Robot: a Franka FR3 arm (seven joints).
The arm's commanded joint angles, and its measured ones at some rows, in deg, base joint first. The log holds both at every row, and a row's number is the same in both.
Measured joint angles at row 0: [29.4, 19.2, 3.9, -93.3, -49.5, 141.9, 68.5]
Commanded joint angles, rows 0 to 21: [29.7, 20.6, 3.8, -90.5, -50.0, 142.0, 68.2]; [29.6, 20.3, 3.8, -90.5, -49.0, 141.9, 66.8]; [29.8, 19.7, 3.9, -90.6, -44.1, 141.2, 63.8]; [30.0, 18.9, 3.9, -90.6, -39.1, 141.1, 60.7]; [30.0, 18.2, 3.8, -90.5, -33.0, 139.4, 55.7]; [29.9, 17.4, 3.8, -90.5, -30.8, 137.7, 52.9]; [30.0, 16.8, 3.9, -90.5, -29.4, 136.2, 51.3]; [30.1, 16.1, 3.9, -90.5, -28.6, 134.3, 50.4]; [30.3, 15.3, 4.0, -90.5, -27.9, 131.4, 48.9]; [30.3, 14.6, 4.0, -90.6, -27.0, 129.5, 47.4]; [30.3, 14.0, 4.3, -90.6, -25.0, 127.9, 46.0]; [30.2, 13.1, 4.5, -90.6, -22.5, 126.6, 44.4]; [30.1, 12.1, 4.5, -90.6, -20.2, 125.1, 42.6]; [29.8, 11.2, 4.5, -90.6, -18.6, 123.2, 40.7]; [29.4, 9.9, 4.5, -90.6, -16.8, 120.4, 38.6]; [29.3, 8.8, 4.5, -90.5, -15.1, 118.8, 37.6]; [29.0, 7.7, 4.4, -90.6, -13.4, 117.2, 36.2]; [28.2, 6.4, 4.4, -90.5, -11.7, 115.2, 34.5]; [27.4, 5.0, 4.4, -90.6, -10.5, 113.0, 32.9]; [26.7, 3.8, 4.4, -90.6, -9.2, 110.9, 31.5]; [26.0, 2.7, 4.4, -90.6, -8.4, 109.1, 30.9]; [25.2, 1.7, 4.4, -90.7, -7.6, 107.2, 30.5]
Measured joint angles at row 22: [27.8, 5.1, 4.0, -90.2, -11.3, 112.2, 33.6]
